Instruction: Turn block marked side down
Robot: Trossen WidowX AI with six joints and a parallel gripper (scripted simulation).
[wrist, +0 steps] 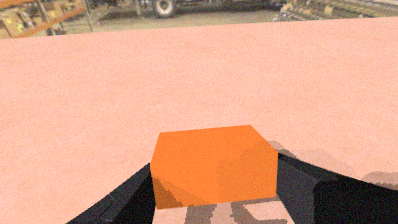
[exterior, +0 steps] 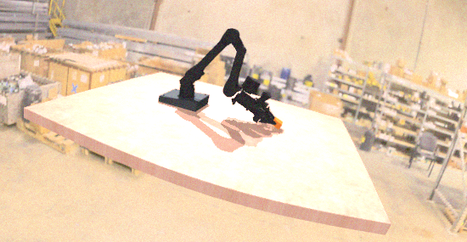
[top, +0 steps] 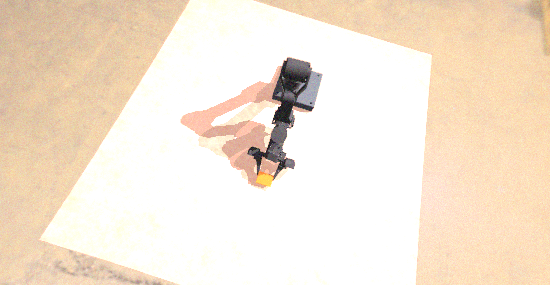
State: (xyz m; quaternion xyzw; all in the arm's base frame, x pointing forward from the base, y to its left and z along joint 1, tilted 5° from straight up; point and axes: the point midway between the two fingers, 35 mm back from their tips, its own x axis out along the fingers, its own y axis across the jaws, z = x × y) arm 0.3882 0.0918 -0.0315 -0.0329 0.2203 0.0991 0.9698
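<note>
My gripper tip is 1 cm above the block.
</note>
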